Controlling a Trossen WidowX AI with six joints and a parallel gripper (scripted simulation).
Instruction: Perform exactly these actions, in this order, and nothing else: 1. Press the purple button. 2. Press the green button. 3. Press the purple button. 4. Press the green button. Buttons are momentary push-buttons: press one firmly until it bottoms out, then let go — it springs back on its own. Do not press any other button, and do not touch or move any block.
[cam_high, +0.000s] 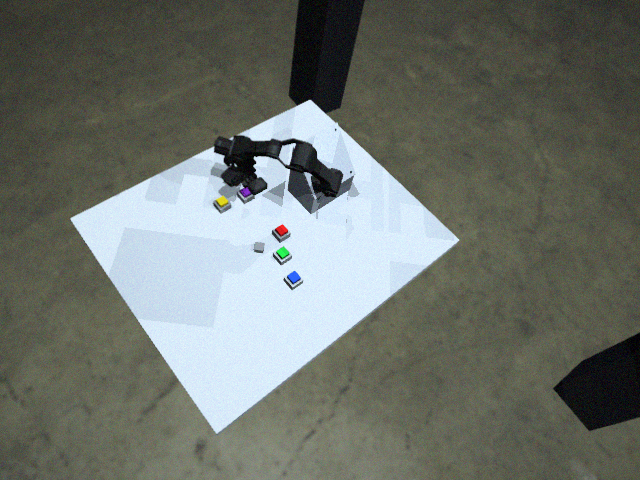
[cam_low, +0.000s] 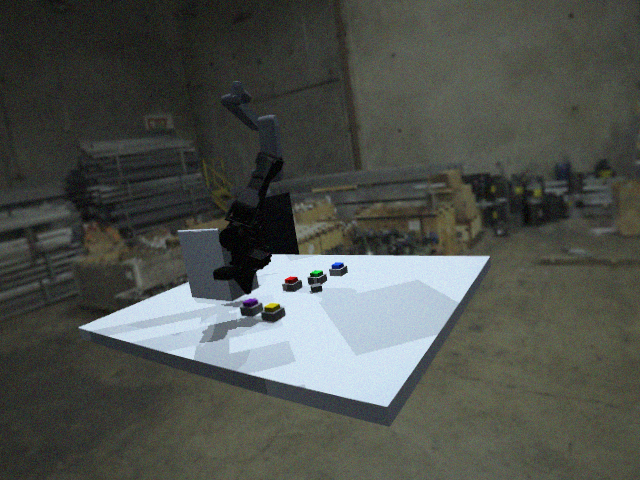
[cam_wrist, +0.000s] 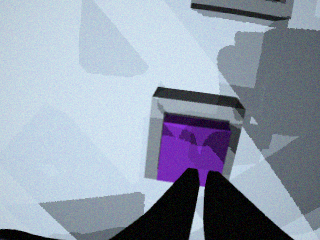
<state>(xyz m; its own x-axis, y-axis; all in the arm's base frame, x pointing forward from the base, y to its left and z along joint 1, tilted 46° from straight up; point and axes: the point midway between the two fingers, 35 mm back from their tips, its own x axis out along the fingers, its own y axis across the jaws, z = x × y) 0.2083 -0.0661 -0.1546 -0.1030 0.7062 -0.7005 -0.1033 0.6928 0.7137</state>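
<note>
Now: gripper tip 30 mm above the purple button. The rest, counted from my gripper tip: red button 210 mm to the left, 30 mm below, 30 mm behind; small grey block 220 mm to the left, 70 mm ahead, 50 mm below; yellow button 90 mm ahead, 30 mm below.
</note>
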